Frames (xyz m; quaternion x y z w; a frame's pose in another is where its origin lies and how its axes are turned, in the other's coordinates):
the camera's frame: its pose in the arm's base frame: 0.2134 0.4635 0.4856 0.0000 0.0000 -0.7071 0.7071
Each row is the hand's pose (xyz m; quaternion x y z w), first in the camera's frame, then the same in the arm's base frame.
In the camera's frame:
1: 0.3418 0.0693 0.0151 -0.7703 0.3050 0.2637 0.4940
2: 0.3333 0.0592 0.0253 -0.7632 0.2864 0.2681 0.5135
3: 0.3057 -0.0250 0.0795 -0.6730 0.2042 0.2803 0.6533
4: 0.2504 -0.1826 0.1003 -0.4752 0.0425 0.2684 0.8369
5: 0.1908 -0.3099 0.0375 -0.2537 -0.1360 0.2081 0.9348
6: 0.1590 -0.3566 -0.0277 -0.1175 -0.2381 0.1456 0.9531
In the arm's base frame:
1: 0.2827 0.1217 0.5007 -0.3290 0.7604 -0.1628 0.5358
2: 0.2726 0.1302 0.5109 -0.3371 0.7422 -0.1735 0.5527
3: 0.1884 0.1578 0.5651 -0.3315 0.6203 -0.2638 0.6602
4: 0.0308 0.2131 0.5859 -0.3060 0.3661 -0.4020 0.7815
5: -0.0965 0.2727 0.5231 -0.2756 0.0832 -0.5139 0.8081
6: -0.1432 0.3045 0.4579 -0.2514 -0.0853 -0.5710 0.7769

